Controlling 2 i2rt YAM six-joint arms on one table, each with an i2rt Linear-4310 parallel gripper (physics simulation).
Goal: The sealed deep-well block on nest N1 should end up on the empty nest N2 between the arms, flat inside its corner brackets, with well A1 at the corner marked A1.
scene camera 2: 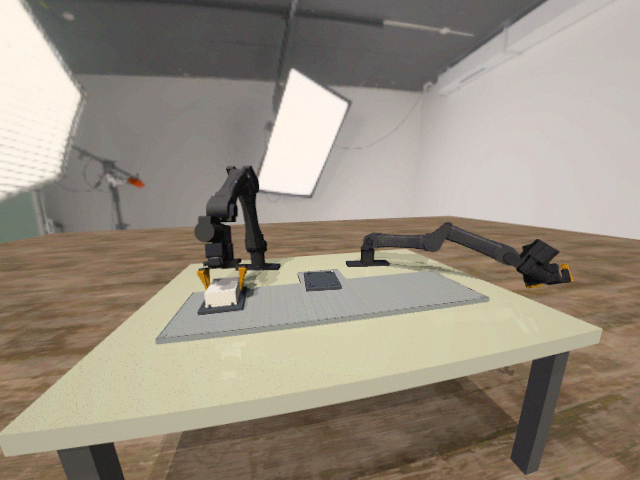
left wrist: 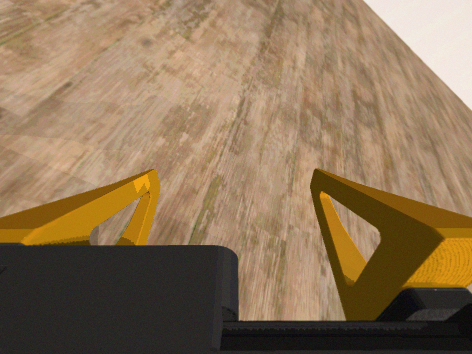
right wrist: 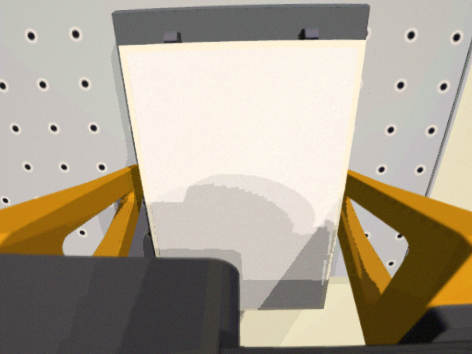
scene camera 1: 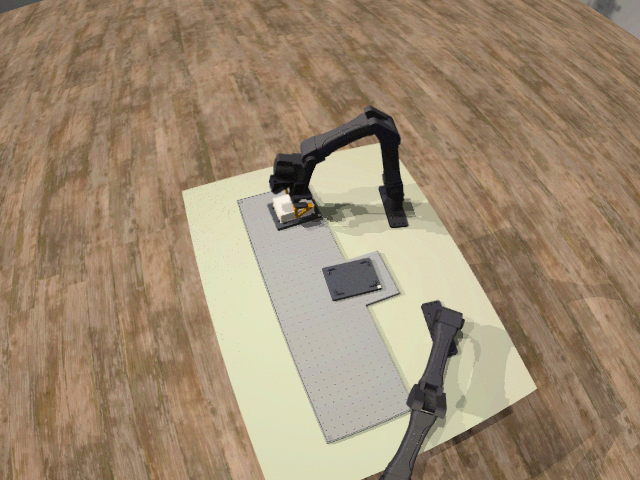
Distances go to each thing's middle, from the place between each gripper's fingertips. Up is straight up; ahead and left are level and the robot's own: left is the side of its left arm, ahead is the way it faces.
Labels:
I see my right gripper right at the white block (scene camera 2: 222, 291).
Right now the white block is 70 mm ahead of my left hand, 1200 mm to the right of it and 50 mm above it.

